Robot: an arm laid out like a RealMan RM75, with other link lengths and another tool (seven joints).
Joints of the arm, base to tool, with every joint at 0 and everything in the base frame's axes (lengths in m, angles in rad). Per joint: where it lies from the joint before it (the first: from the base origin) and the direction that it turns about. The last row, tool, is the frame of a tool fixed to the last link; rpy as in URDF.
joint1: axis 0 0 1 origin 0 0 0.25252
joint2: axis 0 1 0 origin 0 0 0
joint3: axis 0 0 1 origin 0 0 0.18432
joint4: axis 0 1 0 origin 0 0 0
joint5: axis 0 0 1 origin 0 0 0.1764
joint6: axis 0 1 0 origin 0 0 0
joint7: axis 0 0 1 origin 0 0 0.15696
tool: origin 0.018 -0.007 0.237 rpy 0.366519 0 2.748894
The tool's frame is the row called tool.
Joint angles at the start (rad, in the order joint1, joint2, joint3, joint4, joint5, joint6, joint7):
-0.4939 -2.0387 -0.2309 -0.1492 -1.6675 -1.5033 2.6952
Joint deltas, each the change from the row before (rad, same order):
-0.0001 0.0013 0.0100 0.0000 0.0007 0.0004 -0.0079
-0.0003 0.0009 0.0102 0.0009 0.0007 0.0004 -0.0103
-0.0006 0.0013 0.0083 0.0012 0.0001 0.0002 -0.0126
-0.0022 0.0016 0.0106 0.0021 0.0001 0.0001 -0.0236
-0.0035 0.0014 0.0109 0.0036 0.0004 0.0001 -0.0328
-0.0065 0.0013 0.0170 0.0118 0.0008 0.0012 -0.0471
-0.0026 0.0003 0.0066 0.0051 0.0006 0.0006 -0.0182
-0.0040 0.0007 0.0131 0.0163 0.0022 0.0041 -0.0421
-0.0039 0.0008 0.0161 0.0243 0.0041 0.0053 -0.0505
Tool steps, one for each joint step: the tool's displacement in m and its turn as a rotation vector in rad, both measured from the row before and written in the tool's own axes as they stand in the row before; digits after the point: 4 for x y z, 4 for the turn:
0.0031 -0.0018 0.0008 0.0060 0.0061 -0.0086
0.0032 -0.0018 0.0008 0.0061 0.0056 -0.0105
0.0022 -0.0013 0.0008 0.0052 0.0029 -0.0114
0.0027 -0.0020 0.0015 0.0080 0.0009 -0.0213
0.0028 -0.0022 0.0020 0.0094 -0.0015 -0.0291
0.0040 -0.0030 0.0034 0.0145 0.0017 -0.0370
0.0017 -0.0011 0.0014 0.0056 0.0012 -0.0141
0.0031 -0.0007 0.0019 0.0080 0.0043 -0.0281
0.0034 -0.0004 0.0019 0.0088 0.0083 -0.0294

